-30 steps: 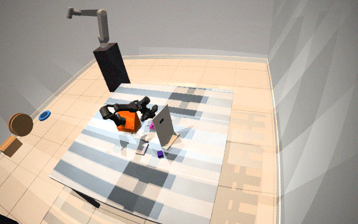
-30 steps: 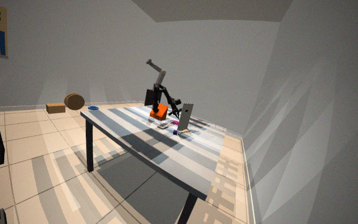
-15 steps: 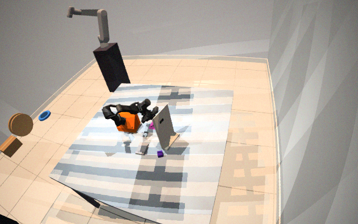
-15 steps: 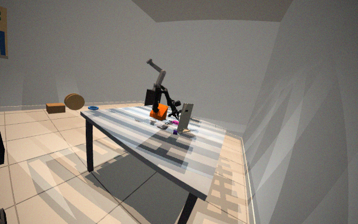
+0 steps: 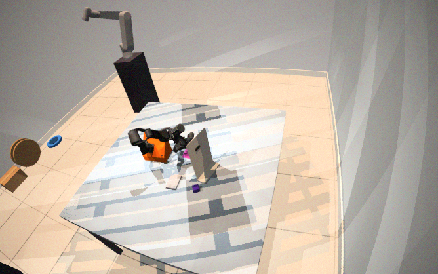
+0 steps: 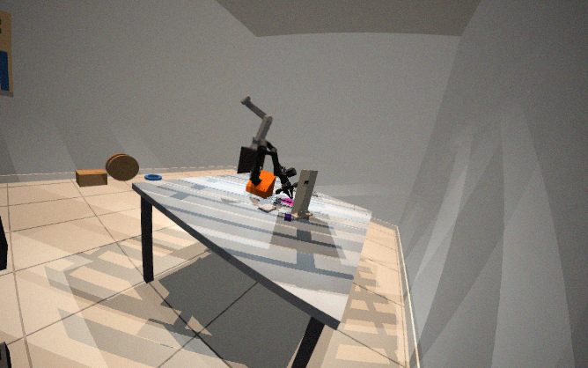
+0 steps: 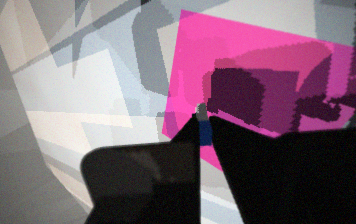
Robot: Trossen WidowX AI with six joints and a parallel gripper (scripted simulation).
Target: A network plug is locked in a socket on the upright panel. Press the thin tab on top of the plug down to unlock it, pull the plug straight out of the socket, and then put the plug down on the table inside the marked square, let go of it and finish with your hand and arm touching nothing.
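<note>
Now: the magenta marked square 30 mm below my gripper tip and 10 mm behind it. Also, from my gripper tip: flat tile: 270 mm to the right, 20 mm below, 20 mm behind; network plug: right at my gripper tip; upright grey panel: 150 mm ahead, 140 mm to the right, 110 mm above.
</note>
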